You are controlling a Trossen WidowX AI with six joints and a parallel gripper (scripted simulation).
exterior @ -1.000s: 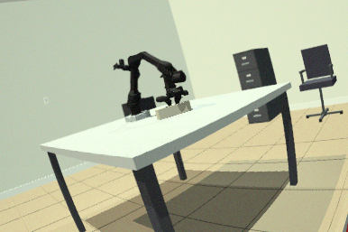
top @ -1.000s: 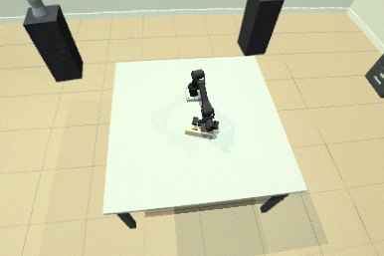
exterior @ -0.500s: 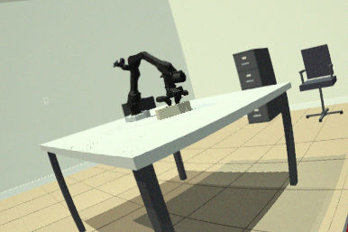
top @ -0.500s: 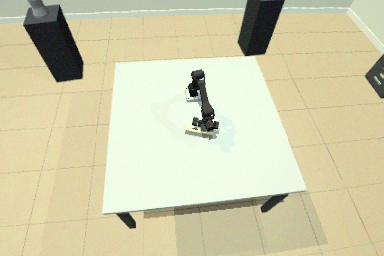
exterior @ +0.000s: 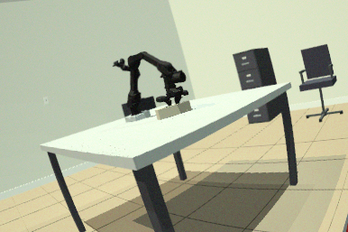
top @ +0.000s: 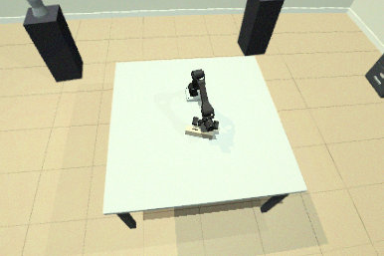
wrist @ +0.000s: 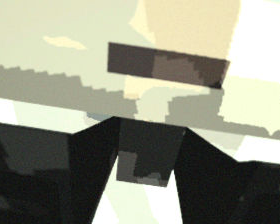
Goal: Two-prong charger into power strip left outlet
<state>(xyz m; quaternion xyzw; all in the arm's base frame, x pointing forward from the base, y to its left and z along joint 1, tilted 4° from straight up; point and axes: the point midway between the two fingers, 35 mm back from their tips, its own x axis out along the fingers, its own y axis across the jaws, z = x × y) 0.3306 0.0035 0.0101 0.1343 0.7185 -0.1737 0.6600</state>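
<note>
The black two-prong charger is 2 cm ahead of my gripper tip, 1 cm to the right of it and 1 cm above it.
</note>
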